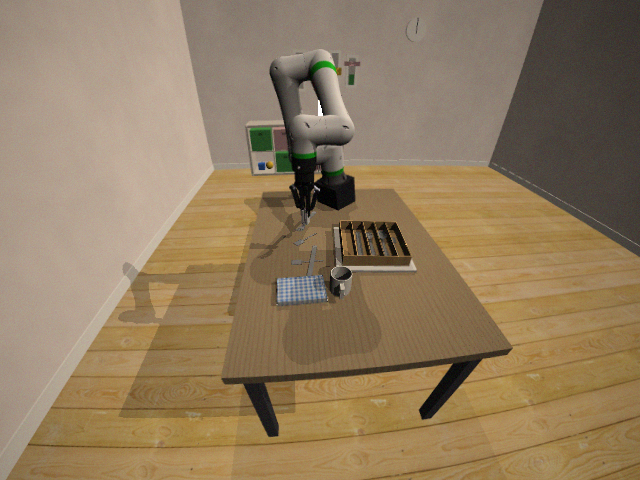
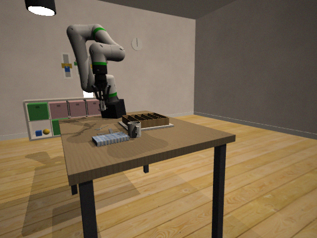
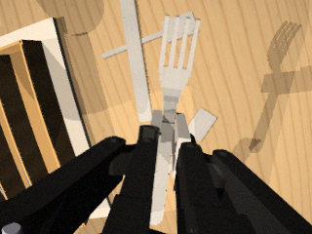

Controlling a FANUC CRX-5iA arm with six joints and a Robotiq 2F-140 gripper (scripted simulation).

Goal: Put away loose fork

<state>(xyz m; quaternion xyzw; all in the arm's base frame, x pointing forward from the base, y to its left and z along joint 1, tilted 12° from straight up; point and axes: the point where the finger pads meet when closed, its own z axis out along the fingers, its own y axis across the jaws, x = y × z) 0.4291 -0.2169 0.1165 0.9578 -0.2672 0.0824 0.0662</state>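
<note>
The cutlery tray lies 50 mm ahead of my hand, 300 mm to the left of it and 130 mm below it. Also, from my hand: grey mug: 270 mm ahead, 90 mm to the left, 140 mm below.
</note>
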